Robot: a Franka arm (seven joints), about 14 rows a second.
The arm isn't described. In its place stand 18 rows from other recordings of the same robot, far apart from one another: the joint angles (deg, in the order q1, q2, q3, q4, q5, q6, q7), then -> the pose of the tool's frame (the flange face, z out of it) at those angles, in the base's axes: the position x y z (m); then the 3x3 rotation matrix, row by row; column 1 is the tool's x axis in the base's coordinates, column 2 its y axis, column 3 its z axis.
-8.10, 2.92, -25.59, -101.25, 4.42, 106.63, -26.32 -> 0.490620, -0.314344, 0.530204; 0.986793, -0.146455, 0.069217; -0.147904, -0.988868, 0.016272; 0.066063, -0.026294, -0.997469
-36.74, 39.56, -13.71, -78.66, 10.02, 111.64, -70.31 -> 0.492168, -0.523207, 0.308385; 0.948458, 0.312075, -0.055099; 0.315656, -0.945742, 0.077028; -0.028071, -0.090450, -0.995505
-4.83, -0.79, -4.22, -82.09, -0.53, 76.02, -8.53 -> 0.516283, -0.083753, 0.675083; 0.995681, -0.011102, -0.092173; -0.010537, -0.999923, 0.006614; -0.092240, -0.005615, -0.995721
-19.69, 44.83, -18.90, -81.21, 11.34, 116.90, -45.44 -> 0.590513, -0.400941, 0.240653; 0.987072, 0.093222, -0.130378; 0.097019, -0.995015, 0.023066; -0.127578, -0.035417, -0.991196
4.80, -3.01, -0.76, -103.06, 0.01, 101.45, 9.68 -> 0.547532, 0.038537, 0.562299; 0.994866, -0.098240, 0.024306; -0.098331, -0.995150, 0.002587; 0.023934, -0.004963, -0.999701
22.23, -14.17, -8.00, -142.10, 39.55, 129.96, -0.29 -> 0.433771, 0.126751, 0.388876; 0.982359, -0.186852, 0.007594; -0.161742, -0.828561, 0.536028; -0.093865, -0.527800, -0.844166
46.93, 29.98, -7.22, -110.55, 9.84, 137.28, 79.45 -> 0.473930, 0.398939, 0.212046; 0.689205, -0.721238, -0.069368; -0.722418, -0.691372, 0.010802; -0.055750, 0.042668, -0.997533
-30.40, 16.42, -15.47, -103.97, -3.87, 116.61, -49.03 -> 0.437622, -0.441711, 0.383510; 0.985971, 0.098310, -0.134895; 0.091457, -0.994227, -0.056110; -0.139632, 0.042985, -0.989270
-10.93, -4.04, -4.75, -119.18, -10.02, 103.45, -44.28 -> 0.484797, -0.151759, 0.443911; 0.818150, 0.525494, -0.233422; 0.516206, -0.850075, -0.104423; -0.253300, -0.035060, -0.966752
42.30, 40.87, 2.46, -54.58, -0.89, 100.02, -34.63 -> 0.545492, 0.522650, 0.464247; 0.191668, 0.980254, 0.048644; 0.978732, -0.194594, 0.064946; 0.073129, 0.035162, -0.996702
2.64, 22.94, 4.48, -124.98, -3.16, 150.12, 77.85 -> 0.560602, 0.071648, 0.207458; 0.367832, -0.929053, 0.039497; -0.929863, -0.367827, 0.007667; 0.007405, -0.039547, -0.999190
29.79, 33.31, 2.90, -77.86, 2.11, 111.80, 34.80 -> 0.608212, 0.384432, 0.384522; 0.997969, -0.059400, -0.023026; -0.057964, -0.996591, 0.058699; -0.026434, -0.057245, -0.998010
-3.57, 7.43, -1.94, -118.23, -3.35, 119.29, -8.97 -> 0.555562, -0.056253, 0.362867; 0.988960, 0.093696, -0.114797; 0.089102, -0.995027, -0.044524; -0.118397, 0.033804, -0.992391
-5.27, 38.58, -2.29, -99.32, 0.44, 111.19, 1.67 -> 0.605708, -0.078737, 0.164116; 0.880846, -0.154281, -0.447558; -0.152526, -0.987481, 0.040213; -0.448159, 0.032842, -0.893350
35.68, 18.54, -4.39, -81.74, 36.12, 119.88, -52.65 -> 0.571585, 0.390742, 0.556834; 0.299004, 0.952683, 0.054695; 0.744816, -0.268827, 0.610721; 0.596527, -0.141870, -0.789954
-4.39, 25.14, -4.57, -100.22, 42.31, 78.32, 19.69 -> 0.575861, -0.003452, 0.315710; 0.512073, -0.711061, -0.481845; -0.227439, -0.653198, 0.722221; -0.828283, -0.260240, -0.496208
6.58, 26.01, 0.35, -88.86, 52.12, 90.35, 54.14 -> 0.633987, 0.161126, 0.397810; 0.321279, -0.881599, -0.345777; -0.463019, -0.464754, 0.754730; -0.826071, -0.082378, -0.557513
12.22, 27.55, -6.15, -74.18, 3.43, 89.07, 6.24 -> 0.668045, 0.091873, 0.455346; 0.976317, -0.000315, -0.216342; -0.003449, -0.999894, -0.014112; -0.216315, 0.014524, -0.976216
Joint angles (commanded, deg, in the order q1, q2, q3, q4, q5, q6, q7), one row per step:
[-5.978, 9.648, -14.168, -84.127, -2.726, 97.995, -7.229]
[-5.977, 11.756, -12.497, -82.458, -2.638, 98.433, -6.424]
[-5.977, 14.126, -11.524, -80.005, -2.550, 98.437, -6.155]
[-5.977, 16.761, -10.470, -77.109, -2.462, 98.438, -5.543]
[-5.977, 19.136, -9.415, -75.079, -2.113, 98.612, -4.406]
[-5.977, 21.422, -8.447, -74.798, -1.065, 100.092, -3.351]
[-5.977, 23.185, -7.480, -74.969, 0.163, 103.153, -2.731]
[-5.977, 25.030, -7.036, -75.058, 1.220, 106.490, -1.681]
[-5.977, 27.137, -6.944, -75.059, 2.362, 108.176, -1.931]
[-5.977, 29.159, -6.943, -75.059, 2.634, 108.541, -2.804]
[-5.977, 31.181, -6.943, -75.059, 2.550, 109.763, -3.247]
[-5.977, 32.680, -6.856, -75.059, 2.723, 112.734, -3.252]
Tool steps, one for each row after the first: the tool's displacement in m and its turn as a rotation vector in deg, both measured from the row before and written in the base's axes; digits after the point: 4 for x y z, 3 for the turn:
[0.0169, 0.0147, -0.0083, -0.039, -0.042, 0.948]
[0.0152, 0.0085, -0.0055, -0.186, -0.061, 0.790]
[0.0165, 0.0094, -0.0054, -0.157, -0.276, 0.550]
[0.0146, 0.0098, -0.0102, 0.383, -0.013, -0.024]
[0.0142, 0.0094, -0.0224, 1.206, 0.171, -0.096]
[0.0137, 0.0094, -0.0178, 1.109, -1.429, 0.304]
[0.0125, 0.0041, -0.0176, 0.770, -1.650, -0.675]
[0.0091, 0.0012, -0.0230, 0.959, 0.209, 0.152]
[0.0054, -0.0003, -0.0244, 0.313, 1.626, 0.814]
[0.0060, -0.0009, -0.0232, -0.166, 0.851, 0.484]
[0.0077, -0.0002, -0.0139, -0.285, -1.450, 0.087]

